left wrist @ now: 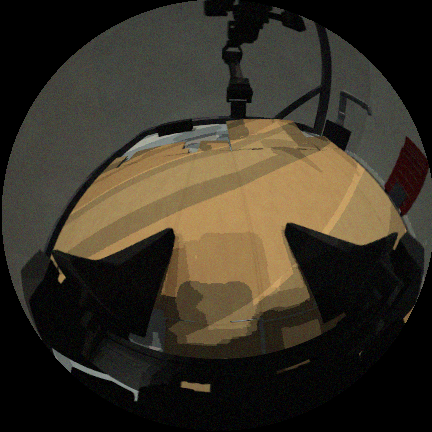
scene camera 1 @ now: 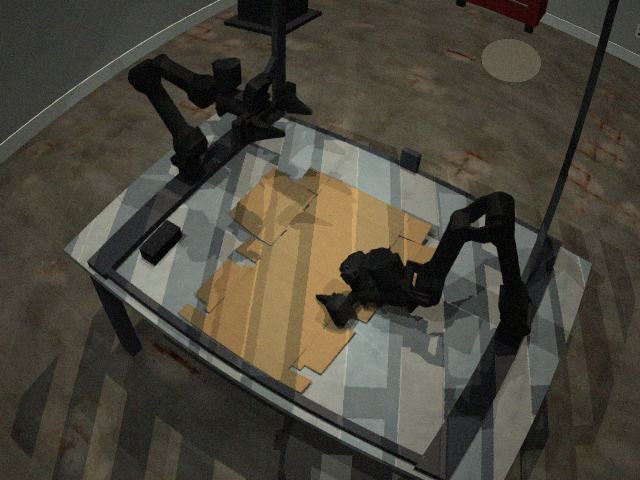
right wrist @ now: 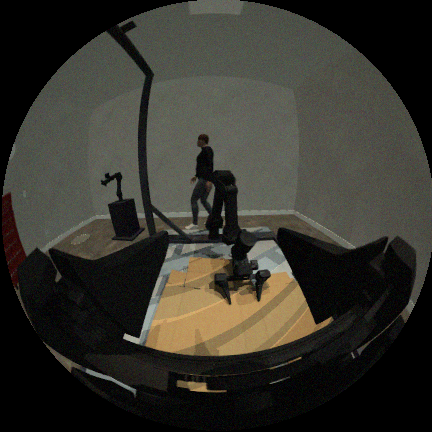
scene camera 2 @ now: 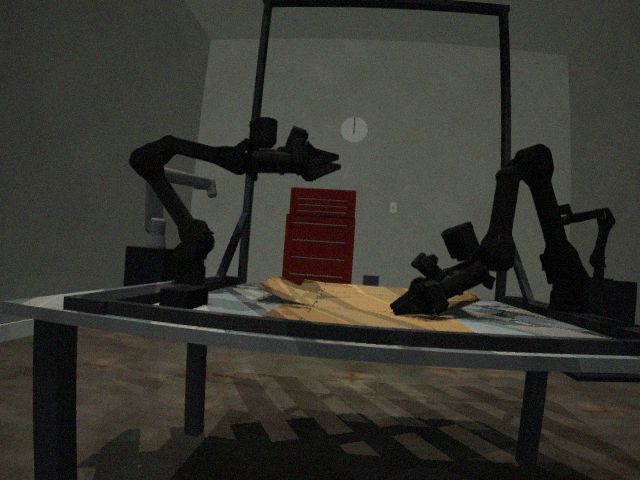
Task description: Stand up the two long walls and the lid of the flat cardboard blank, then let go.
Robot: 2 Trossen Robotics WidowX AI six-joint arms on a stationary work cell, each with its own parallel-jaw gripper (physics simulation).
Scene:
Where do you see a dark raised rim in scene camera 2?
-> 136, 302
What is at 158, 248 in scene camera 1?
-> A black block.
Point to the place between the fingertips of my left gripper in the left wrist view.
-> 230, 231

